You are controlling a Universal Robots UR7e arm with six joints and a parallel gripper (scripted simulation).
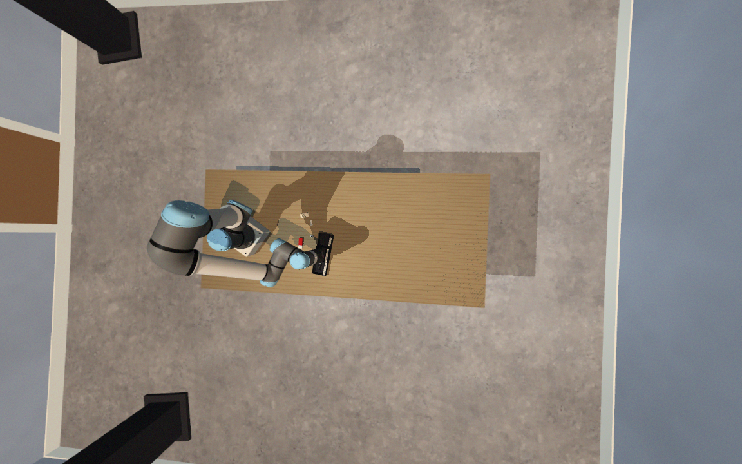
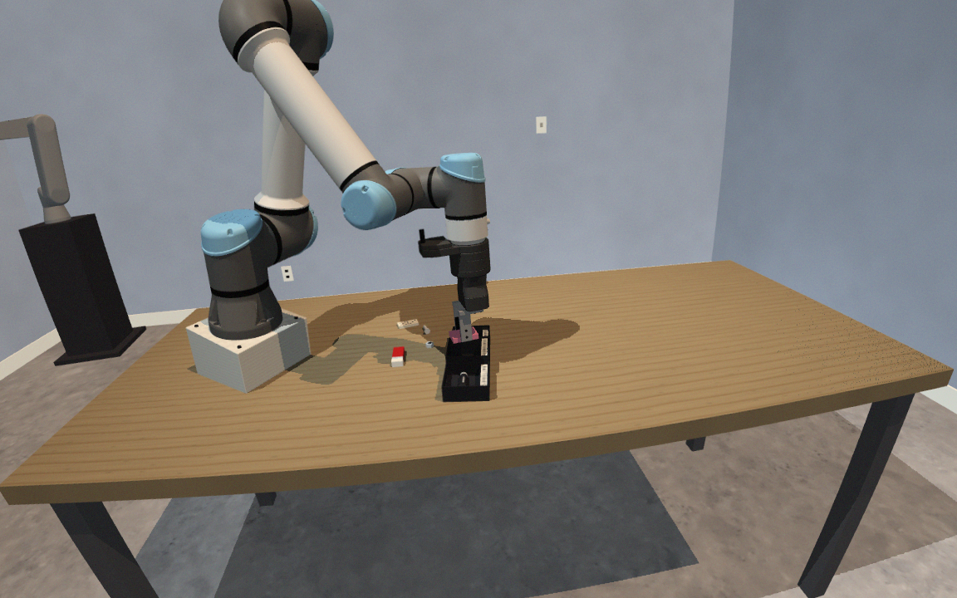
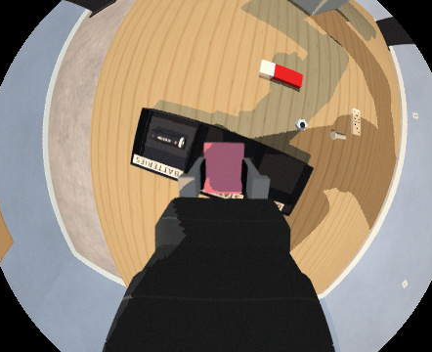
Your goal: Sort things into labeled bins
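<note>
Now: the pink eraser 1 cm below my hand. From my hand the other things lie so: black battery 2 cm behind, 8 cm to the right, 7 cm below; then black bin tray 1 cm ahead, 6 cm below; then hex nut 6 cm behind, 11 cm to the left, 8 cm below.
</note>
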